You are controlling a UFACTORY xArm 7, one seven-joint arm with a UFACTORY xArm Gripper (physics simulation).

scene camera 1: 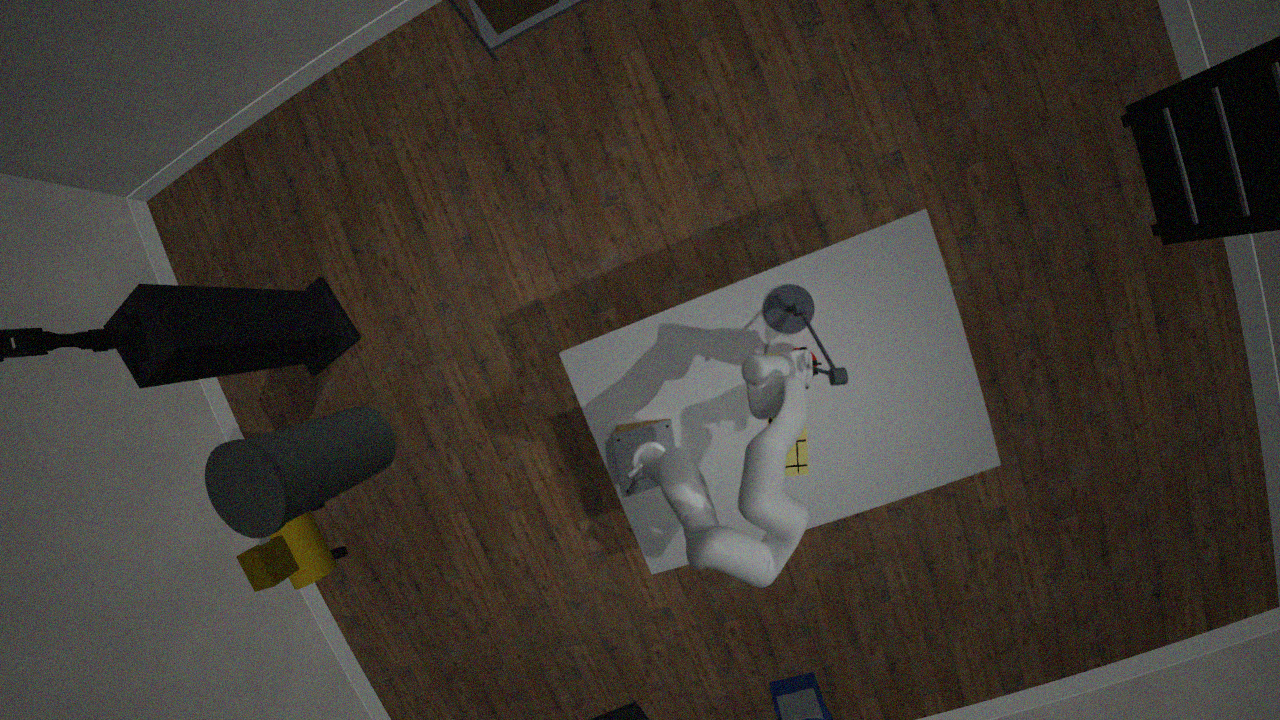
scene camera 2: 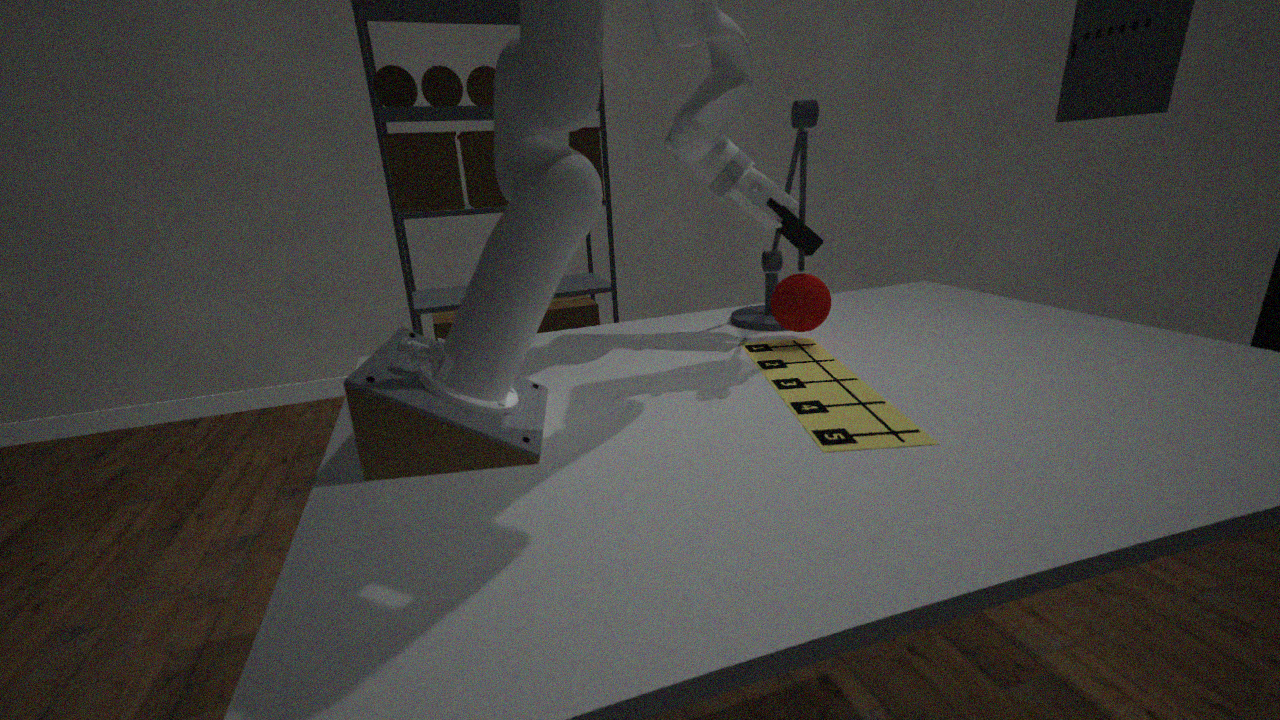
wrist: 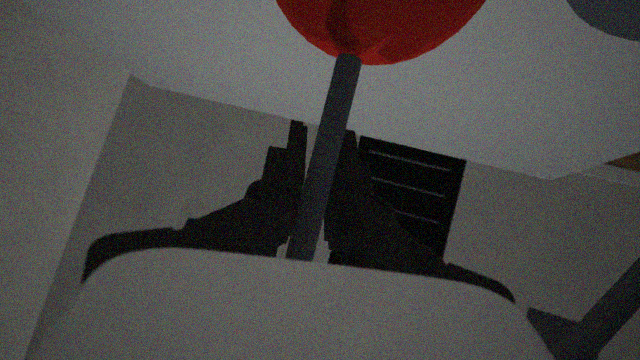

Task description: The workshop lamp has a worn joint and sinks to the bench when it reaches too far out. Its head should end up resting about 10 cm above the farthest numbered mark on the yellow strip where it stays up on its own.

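Pixels of known places: gripper, fingertip midpoint: (scene camera 1: 817,367) (scene camera 2: 815,249) (wrist: 316,153); arm's base at its link origin: (scene camera 1: 649,459) (scene camera 2: 468,388).
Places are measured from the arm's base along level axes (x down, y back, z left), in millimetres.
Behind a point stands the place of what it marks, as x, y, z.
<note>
The lamp has a grey round base (scene camera 1: 787,308) {30, -647, 185} (scene camera 2: 754,317) {48, -613, 177} (wrist: 612,15) {48, -707, 135}, a raised elbow joint (scene camera 1: 837,375) {-331, -582, 42} (scene camera 2: 804,113) {-312, -572, 18} and a red ball head (scene camera 1: 813,360) (scene camera 2: 801,302) {-24, -548, -14} (wrist: 380,25) {-59, -572, 37}. The head hangs low over the bench, near the base and the mark 1 end of the strip, clear of marks 4 and 5. My gripper (scene camera 2: 805,240) {-102, -602, 13} (wrist: 316,153) {-102, -602, 13} is shut on the thin grey rod (wrist: 340,90) {-82, -578, 26} just above the head. The yellow strip (scene camera 1: 796,454) {61, -428, -266} (scene camera 2: 863,420) {61, -412, -262} lies flat, with marks 1 to 5 running away from the base. My arm hides part of it in scene camera 1.
The white bench (scene camera 1: 904,358) {62, -892, -167} (scene camera 2: 671,537) {62, -84, -332} carries my arm's mounting block (scene camera 1: 640,438) {-10, -18, 82} (scene camera 2: 438,429) {9, 57, -86}. The lamp's other rod (wrist: 612,300) {-127, -632, 134} shows at the wrist view's lower right. A shelf rack (scene camera 2: 400,241) stands behind the bench. A black drawer cabinet (scene camera 1: 1208,152) stands far to the right in scene camera 1.
</note>
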